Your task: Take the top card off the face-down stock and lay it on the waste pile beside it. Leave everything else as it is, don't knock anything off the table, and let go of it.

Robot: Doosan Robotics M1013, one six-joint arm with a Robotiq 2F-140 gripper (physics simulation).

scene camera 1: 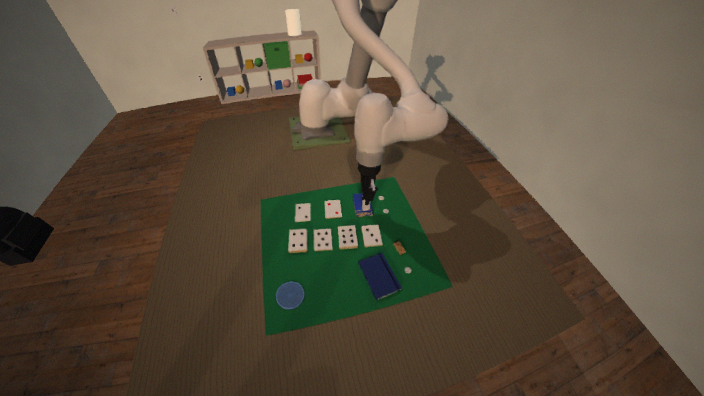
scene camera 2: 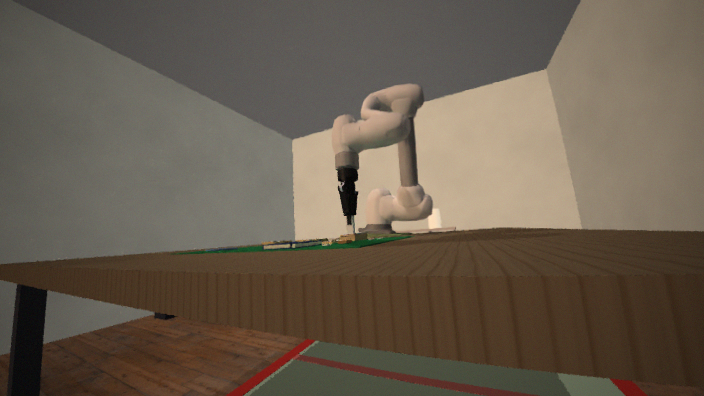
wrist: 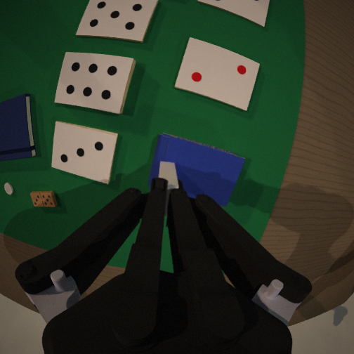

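Where they show: gripper, fingertip midpoint: (scene camera 1: 365,208) (scene camera 2: 350,234); arm's base, link origin: (scene camera 1: 314,129) (scene camera 2: 379,233).
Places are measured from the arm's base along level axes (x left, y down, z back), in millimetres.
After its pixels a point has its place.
The face-down stock (scene camera 1: 357,205) (scene camera 2: 361,236) (wrist: 215,172) is a blue-backed stack on the green mat (scene camera 1: 330,310) {y 17, x -245, z -937 mm} (wrist: 280,55). In the wrist view its top card looks shifted slightly right, with a narrow blue strip of the layer beneath at the left edge. A face-up card with two red pips (scene camera 1: 333,209) {y 12, x -99, z -575 mm} (wrist: 217,73), apparently the waste pile, lies beside it. My gripper (scene camera 1: 366,203) {y -6, x 14, z -633 mm} (scene camera 2: 350,230) {y -6, x 14, z -633 mm} (wrist: 165,173) is shut, with its pale fingertips at the stock's top near its left edge in the wrist view. No card shows between the fingers. Contact with the top is unclear.
Face-up cards with six pips (scene camera 1: 347,237) {y 3, x -100, z -723 mm} (wrist: 93,82) and three pips (scene camera 1: 371,235) {y 12, x -14, z -743 mm} (wrist: 85,152) lie nearby. A domino (scene camera 1: 399,247) {y 10, x 55, z -829 mm} (wrist: 44,199), dark blue book (scene camera 1: 379,276) {y 5, x -62, z -900 mm} (wrist: 14,127), blue disc (scene camera 1: 290,295) {y 14, x -346, z -849 mm} and small white discs (scene camera 1: 385,211) {y 14, x 89, z -662 mm} (wrist: 8,188) are on the mat.
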